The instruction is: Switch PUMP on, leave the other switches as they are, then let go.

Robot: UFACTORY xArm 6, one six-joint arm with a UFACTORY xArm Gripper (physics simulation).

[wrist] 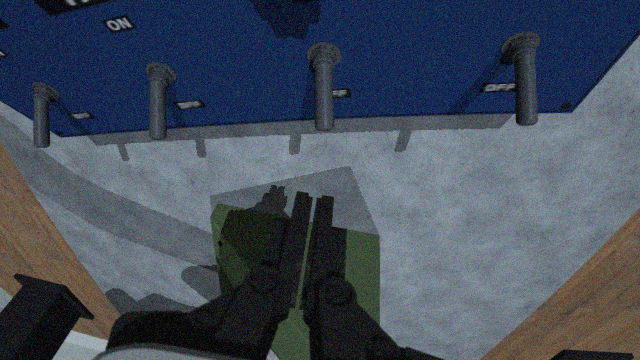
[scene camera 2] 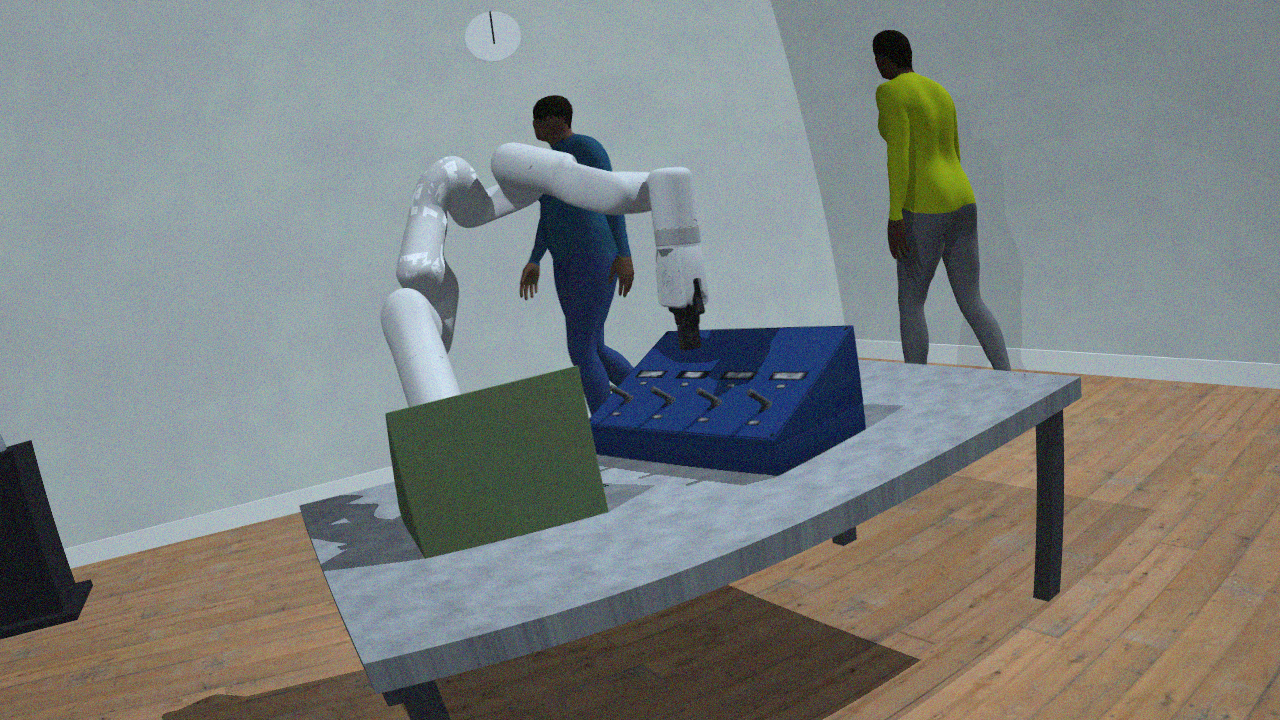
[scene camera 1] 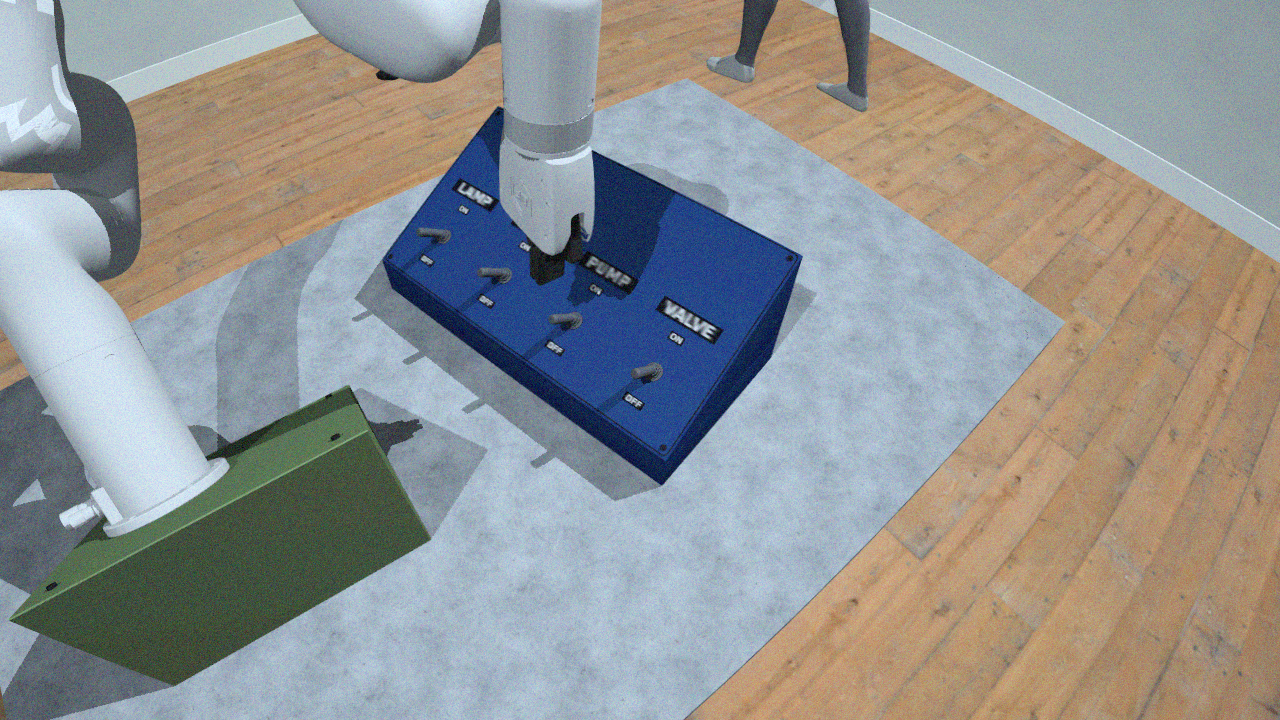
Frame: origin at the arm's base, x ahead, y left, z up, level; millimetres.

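Seen in the pictures: gripper, between the fingertips: (wrist: 311, 217) (scene camera 2: 690, 348) (scene camera 1: 547, 276); arm's base, origin of its link: (scene camera 2: 450, 446) (scene camera 1: 170, 499).
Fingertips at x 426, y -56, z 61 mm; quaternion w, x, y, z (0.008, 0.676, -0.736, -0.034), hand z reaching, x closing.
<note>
Offsets run from my fingertips to a thing's top centre. Level surfaces: height alone.
The blue switch panel (scene camera 1: 733, 268) (scene camera 2: 827, 394) (wrist: 410, 55) has a sloping face with LAMP, FAN, PUMP and VALVE switches. The PUMP lever @[dx +20, dy +6, dz -68 mm] (scene camera 1: 563, 319) (scene camera 2: 708, 399) (wrist: 324, 95) tilts down toward its OFF mark. The LAMP lever @[dx -20, dy +243, dz -68 mm] (scene camera 1: 433, 234) (wrist: 41, 120), FAN lever @[dx +0, dy +124, dz -68 mm] (scene camera 1: 494, 274) (wrist: 158, 107) and VALVE lever @[dx +40, dy -112, dz -68 mm] (scene camera 1: 646, 371) (scene camera 2: 759, 400) (wrist: 525, 85) also tilt to the OFF side. My gripper (scene camera 1: 547, 273) (scene camera 2: 689, 344) (wrist: 311, 217) is shut and empty, pointing down above the panel near the FAN and PUMP columns, apart from the levers. It hides the FAN label in scene camera 1.
The arm's base stands on a green block (scene camera 1: 268, 555) (scene camera 2: 496, 465) beside the panel. Both rest on a grey table @[dz -199 mm] (scene camera 1: 716, 537) (scene camera 2: 716, 528). Two people (scene camera 2: 577, 214) (scene camera 2: 926, 161) stand in the background. A black object (scene camera 2: 31, 528) stands at the far left.
</note>
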